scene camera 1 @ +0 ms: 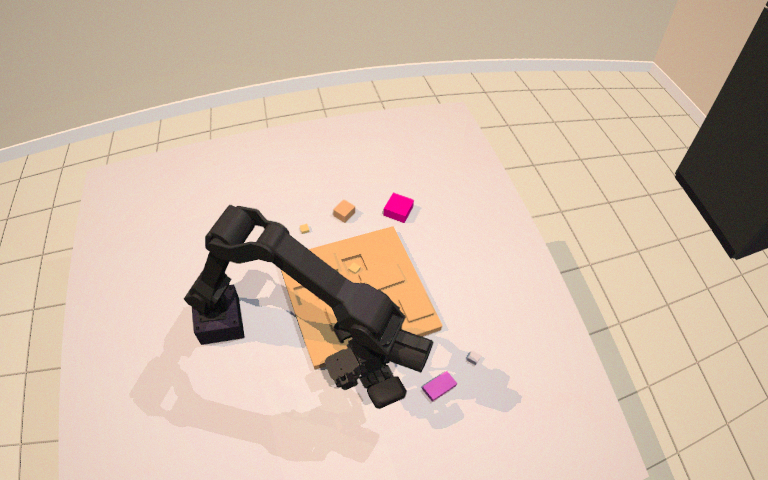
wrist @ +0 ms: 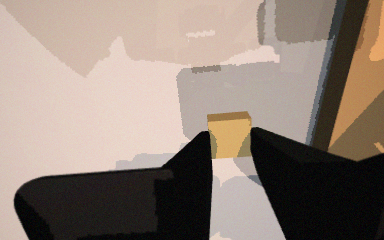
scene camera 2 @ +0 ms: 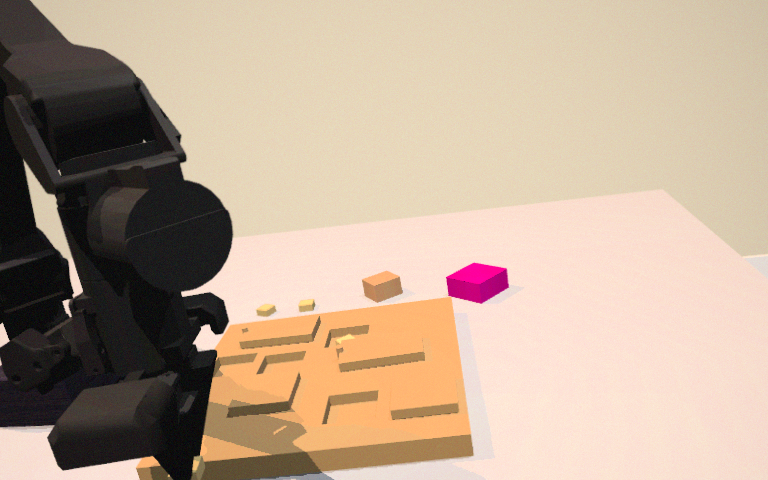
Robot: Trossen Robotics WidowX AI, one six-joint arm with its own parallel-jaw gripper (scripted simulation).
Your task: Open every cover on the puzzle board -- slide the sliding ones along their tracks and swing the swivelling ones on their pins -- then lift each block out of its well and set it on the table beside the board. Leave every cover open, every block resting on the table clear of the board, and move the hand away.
Labels:
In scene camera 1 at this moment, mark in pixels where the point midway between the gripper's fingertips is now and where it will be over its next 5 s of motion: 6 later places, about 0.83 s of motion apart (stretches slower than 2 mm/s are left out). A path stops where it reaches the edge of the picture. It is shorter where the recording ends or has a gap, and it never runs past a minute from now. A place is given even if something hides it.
The gripper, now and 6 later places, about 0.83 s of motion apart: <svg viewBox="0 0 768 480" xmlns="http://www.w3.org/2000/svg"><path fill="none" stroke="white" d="M369 377L368 384L365 387L366 377L375 340L370 279L362 261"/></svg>

